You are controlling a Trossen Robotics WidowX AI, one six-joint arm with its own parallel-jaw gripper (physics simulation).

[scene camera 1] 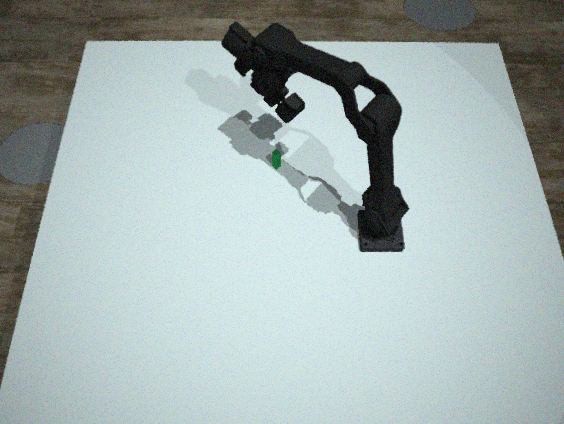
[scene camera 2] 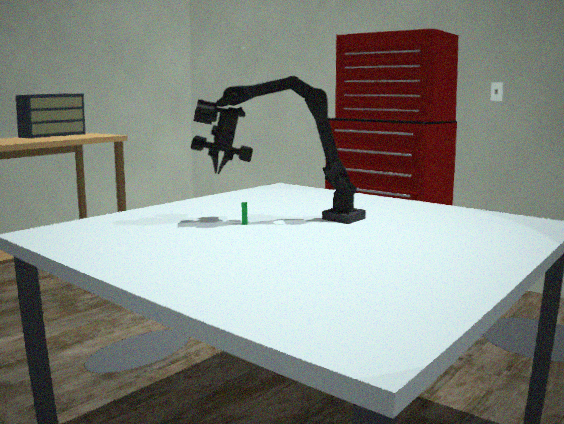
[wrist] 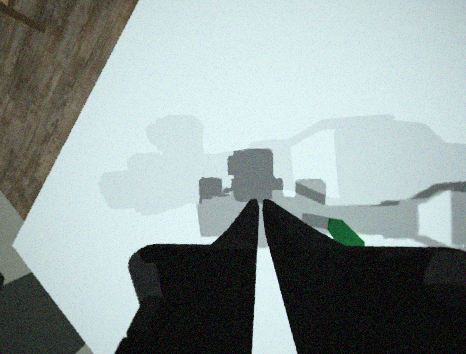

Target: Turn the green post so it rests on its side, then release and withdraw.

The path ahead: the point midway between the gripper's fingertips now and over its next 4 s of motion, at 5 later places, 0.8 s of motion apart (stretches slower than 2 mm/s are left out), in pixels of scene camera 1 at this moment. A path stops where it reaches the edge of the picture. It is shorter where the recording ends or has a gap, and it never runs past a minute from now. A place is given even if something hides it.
The gripper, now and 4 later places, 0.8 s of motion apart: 271,98; 273,112; 277,138; 280,147; 279,109
